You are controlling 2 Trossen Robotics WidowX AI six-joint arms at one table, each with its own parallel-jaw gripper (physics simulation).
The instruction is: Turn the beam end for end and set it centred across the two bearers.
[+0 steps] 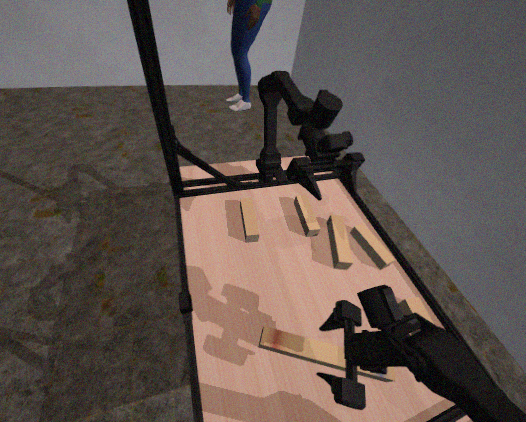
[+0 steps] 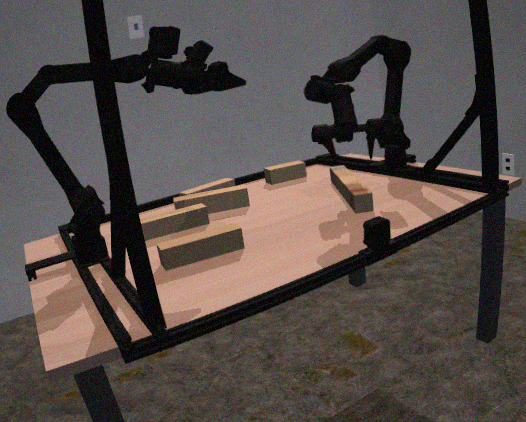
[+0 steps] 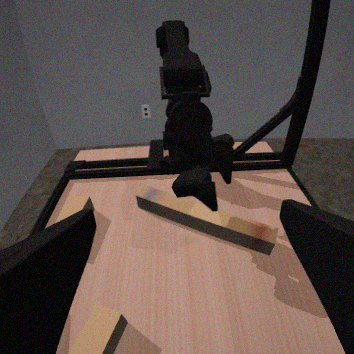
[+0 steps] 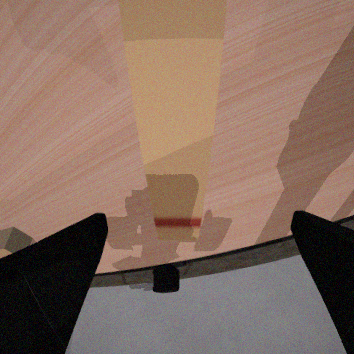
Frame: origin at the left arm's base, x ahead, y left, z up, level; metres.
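Seen in the pictures: left gripper, fingertip midpoint: (image 1: 338,197) (image 2: 236,84) (image 3: 188,214); right gripper, fingertip midpoint: (image 1: 319,350) (image 2: 354,161) (image 3: 222,195) (image 4: 201,222); left arm's base, link origin: (image 1: 265,178) (image 2: 92,260); right arm's base, link origin: (image 2: 396,167).
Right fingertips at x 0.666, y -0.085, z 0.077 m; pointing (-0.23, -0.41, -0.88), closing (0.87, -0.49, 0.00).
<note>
Offsets run from my right fingertips to a thing's top centre. "*": to the spot under its first point.
The beam @(dy +0.040, dx +0.008, dz -0.052 m) (image 1: 295,342) (image 2: 347,185) (image 3: 200,222) (image 4: 172,100) is a long pale wooden bar lying on the table, with a red band near one end and a blue band near the other. My right gripper (image 1: 320,351) (image 2: 352,156) (image 3: 222,195) (image 4: 201,222) is open and empty, a little above the beam, its fingers apart to either side. My left gripper (image 2: 245,82) (image 3: 188,214) is open and empty, high over the table. Several shorter wooden blocks @(dy -0.041, dx -0.458, dz -0.052 m) (image 1: 249,220) (image 2: 200,247) @(* dy +0.227, dx -0.241, dz -0.046 m) (image 3: 97,330) lie apart from the beam; I cannot tell which two are the bearers.
Other blocks @(dy +0.181, dx -0.434, dz -0.052 m) (image 1: 306,216) (image 1: 339,242) @(dy +0.364, dx -0.252, dz -0.052 m) (image 1: 372,247) lie side by side near the left arm. Another block @(dy +0.353, dx +0.015, dz -0.049 m) (image 2: 285,172) lies near the far table edge, beside the beam. A black frame rail (image 2: 280,285) runs along the table edge, with a black box (image 2: 376,233) on it.
</note>
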